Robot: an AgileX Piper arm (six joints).
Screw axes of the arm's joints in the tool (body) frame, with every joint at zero. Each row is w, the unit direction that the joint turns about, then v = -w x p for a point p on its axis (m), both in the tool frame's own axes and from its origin. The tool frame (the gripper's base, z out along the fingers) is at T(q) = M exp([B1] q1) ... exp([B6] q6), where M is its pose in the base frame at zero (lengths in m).
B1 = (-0.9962, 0, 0.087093, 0, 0.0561, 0)
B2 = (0, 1, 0, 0.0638, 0, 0.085)
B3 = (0, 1, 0, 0.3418, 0, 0.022)
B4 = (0, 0, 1, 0, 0, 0)
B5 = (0, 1, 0, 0.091, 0, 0)
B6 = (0, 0, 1, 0, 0, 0)
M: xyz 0.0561 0 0.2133 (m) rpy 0 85.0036 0 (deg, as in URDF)
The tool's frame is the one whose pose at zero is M.
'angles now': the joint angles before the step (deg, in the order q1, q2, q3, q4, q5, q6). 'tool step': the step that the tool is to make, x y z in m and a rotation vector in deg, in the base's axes. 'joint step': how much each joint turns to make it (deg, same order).
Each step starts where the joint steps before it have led.
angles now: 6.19 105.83 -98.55 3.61 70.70 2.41
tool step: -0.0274 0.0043 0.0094 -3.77 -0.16 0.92
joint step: 2.11 -5.62 5.67 -4.18 0.23 1.43
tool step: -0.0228 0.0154 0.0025 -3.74 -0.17 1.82
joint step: 4.18 -4.00 4.69 -4.47 -0.06 2.69
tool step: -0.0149 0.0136 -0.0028 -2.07 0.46 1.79
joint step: 3.44 -2.08 3.22 -2.40 0.00 1.88
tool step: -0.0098 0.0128 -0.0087 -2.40 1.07 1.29
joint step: 3.28 -0.63 2.71 -2.53 0.00 2.31
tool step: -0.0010 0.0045 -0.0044 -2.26 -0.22 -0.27
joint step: 1.49 0.34 0.69 -2.69 -0.06 2.18
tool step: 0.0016 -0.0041 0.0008 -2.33 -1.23 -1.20
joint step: -0.01 0.00 0.06 -2.99 -0.01 1.65
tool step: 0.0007 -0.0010 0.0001 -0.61 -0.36 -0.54
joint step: 0.01 0.07 -0.04 -0.85 0.02 0.69
